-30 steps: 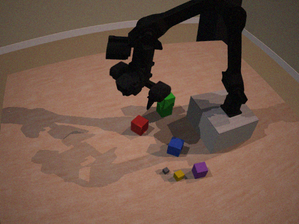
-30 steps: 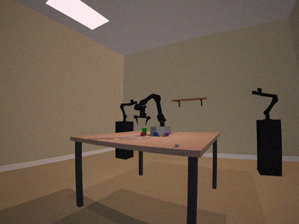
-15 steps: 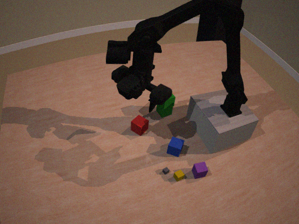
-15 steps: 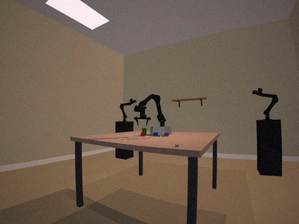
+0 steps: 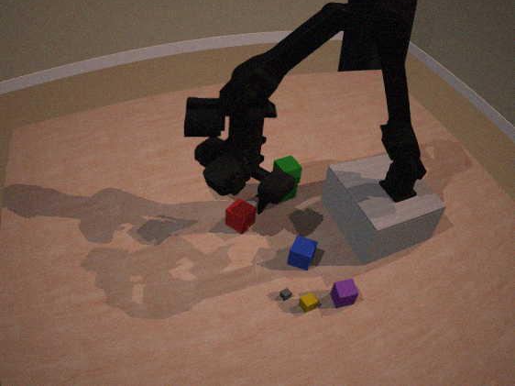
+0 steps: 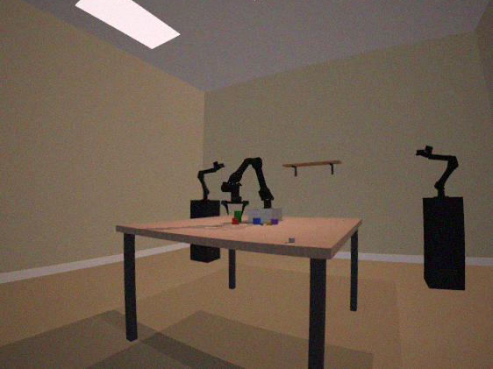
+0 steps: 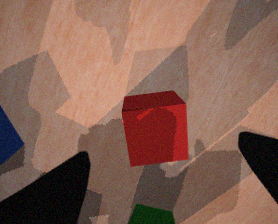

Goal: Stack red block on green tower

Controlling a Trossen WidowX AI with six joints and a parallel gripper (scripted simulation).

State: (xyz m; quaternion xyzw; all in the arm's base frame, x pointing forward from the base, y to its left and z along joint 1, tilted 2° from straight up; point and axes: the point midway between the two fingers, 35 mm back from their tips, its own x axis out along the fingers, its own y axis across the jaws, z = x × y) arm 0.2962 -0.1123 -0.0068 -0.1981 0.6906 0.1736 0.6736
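Right now the red block is 40 mm below my gripper tip. Round my gripper tip: small grey block 10 mm behind, 200 mm to the left, 50 mm below; blue block 70 mm behind, 130 mm to the left, 40 mm below; green block 120 mm behind, 50 mm to the right.
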